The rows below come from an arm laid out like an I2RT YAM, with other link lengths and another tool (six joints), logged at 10 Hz.
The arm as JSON. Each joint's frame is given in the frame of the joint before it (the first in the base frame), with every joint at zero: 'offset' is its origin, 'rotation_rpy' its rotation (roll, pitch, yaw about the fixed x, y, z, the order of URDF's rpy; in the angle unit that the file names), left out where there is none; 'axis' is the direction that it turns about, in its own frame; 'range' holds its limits. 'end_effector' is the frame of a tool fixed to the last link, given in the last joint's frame.
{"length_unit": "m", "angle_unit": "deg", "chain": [
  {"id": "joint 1", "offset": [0.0, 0.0, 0.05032], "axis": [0.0, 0.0, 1.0], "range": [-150.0, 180.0]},
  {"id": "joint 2", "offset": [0.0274, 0.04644, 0.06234], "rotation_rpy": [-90.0, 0.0, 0.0], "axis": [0.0, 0.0, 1.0], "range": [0.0, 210.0]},
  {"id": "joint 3", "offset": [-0.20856, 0.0, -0.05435], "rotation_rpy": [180.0, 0.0, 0.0], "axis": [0.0, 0.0, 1.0], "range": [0.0, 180.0]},
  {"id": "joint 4", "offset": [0.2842, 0.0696, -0.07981], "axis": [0.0, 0.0, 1.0], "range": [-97.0, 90.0]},
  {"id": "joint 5", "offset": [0.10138, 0.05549, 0.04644], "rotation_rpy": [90.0, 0.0, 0.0], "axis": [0.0, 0.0, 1.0], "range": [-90.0, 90.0]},
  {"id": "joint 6", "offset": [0.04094, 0.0, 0.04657], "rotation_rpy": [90.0, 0.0, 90.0], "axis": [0.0, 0.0, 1.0], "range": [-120.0, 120.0]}
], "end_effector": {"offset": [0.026, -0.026, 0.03], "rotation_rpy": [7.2, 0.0, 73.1]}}
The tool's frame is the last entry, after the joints.
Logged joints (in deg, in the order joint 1, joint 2, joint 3, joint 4, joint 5, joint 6), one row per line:
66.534, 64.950, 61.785, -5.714, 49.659, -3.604
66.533, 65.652, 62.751, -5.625, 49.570, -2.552
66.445, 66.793, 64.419, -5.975, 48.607, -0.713
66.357, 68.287, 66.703, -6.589, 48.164, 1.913
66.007, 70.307, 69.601, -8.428, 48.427, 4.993
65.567, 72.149, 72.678, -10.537, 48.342, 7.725
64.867, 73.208, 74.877, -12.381, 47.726, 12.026
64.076, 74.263, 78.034, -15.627, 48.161, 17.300
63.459, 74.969, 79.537, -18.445, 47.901, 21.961
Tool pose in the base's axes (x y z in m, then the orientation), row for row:
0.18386, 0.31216, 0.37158, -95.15, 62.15, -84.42
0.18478, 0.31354, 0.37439, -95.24, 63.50, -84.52
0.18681, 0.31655, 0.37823, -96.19, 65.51, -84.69
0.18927, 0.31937, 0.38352, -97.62, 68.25, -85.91
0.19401, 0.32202, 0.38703, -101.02, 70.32, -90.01
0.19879, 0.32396, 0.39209, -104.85, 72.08, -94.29
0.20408, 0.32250, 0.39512, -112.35, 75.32, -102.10
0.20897, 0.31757, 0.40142, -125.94, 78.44, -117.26
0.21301, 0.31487, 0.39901, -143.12, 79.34, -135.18
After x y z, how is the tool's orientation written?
As angles about the fixed x, y, z axes (roll, pitch, yaw), in degrees.
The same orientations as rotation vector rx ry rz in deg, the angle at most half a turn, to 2 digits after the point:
-30.10, 87.68, -13.61
-29.05, 87.91, -12.55
-28.13, 88.37, -10.36
-26.20, 89.15, -8.02
-24.05, 90.63, -6.87
-22.26, 91.92, -5.71
-19.22, 93.59, -3.05
-14.74, 95.63, -0.96
-11.92, 97.79, 0.75

